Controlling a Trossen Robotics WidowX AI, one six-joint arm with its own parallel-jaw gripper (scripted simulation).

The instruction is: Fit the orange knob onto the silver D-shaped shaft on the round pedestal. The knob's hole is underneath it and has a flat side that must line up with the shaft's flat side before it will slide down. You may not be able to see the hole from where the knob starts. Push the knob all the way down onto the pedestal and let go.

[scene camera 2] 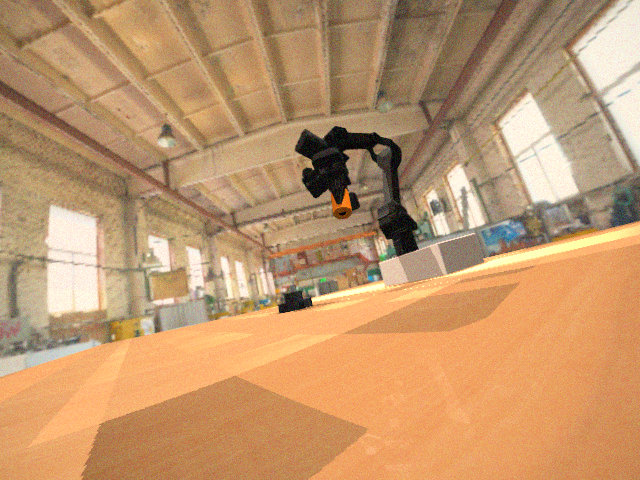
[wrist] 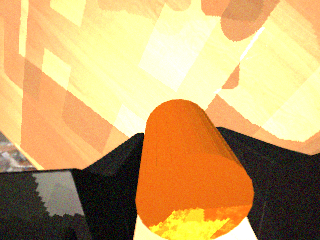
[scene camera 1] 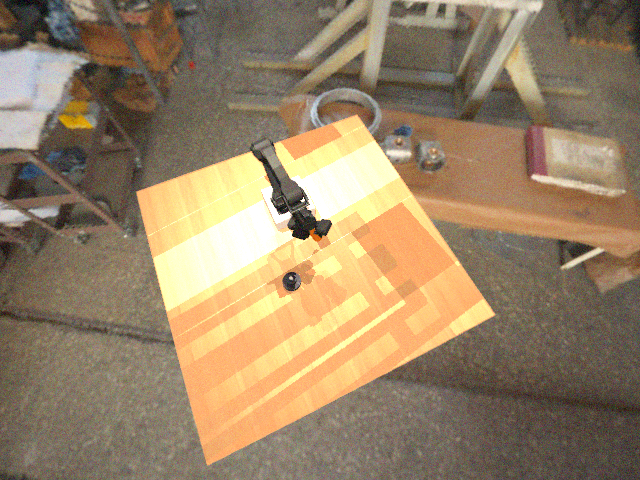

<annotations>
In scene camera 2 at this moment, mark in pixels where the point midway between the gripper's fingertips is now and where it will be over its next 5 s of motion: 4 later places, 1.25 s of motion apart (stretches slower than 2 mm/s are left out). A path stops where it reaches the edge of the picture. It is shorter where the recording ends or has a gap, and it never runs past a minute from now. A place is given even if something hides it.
The gripper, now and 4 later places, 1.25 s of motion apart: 342, 210; 344, 186; 353, 222; 370, 291; 363, 265
</annotations>
